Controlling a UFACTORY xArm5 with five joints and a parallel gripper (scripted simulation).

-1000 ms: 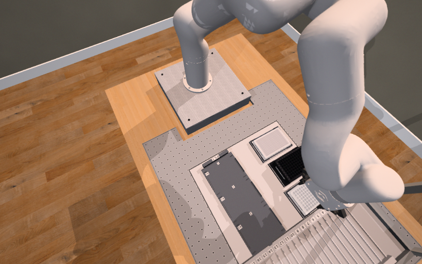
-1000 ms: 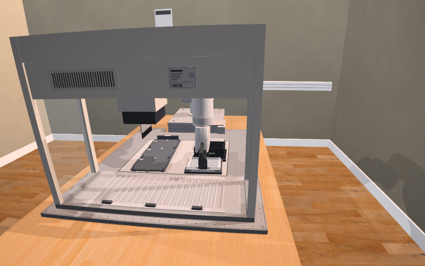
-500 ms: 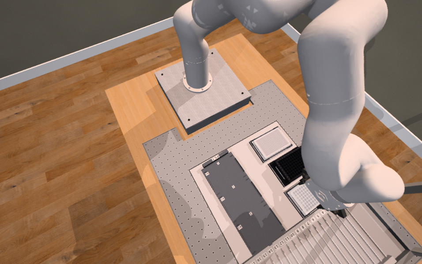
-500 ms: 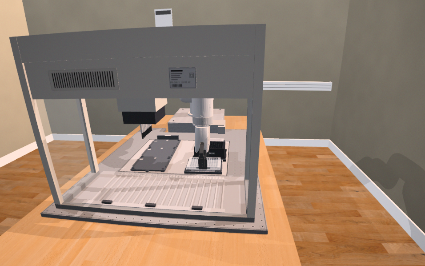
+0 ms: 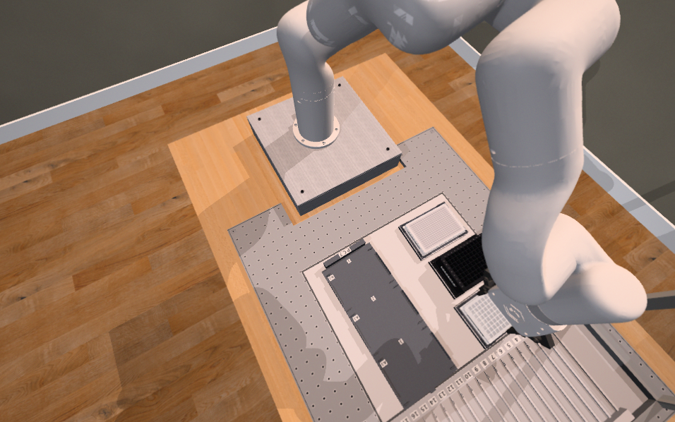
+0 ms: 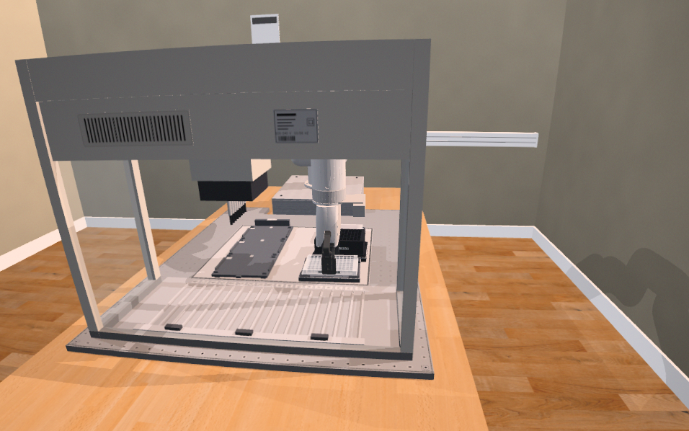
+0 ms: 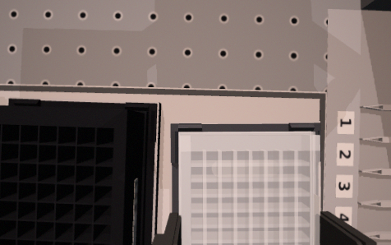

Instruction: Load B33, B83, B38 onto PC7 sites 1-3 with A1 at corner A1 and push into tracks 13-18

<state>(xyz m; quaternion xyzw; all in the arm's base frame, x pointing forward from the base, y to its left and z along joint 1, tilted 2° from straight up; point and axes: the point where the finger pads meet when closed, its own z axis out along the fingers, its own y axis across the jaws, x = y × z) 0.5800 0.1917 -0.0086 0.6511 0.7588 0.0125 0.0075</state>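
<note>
Now: hand 20 mm above the plate nest S3. The rest, counted from my hand: plate carrier PC7: 80 mm behind, 230 mm to the right, 10 mm below; black deep-well block B83: 110 mm behind; plate nest S2: 110 mm behind, 20 mm below.
</note>
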